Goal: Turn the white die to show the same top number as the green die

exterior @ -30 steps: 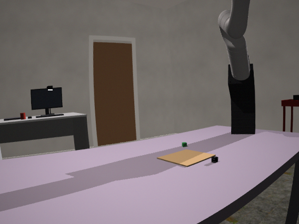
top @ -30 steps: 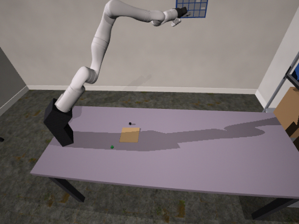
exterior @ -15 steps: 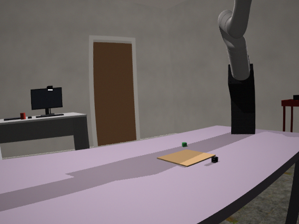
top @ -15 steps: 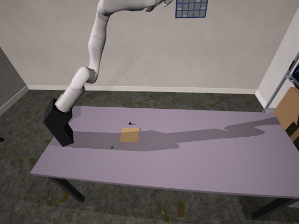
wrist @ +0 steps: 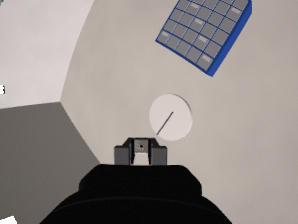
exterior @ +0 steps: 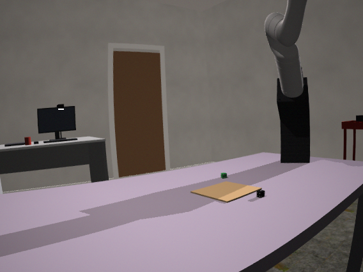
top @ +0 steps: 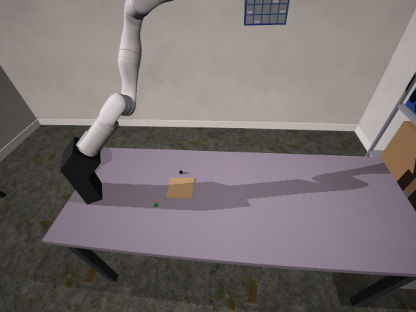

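The tan mat lies 50 mm ahead of my hand, 850 mm to the right of it and 1000 mm below it. From my hand the other things lie so: green die: 10 mm behind, 1000 mm to the right, 1000 mm below; then black die: 750 mm to the right, 1000 mm below; then white die: 10 mm to the left.
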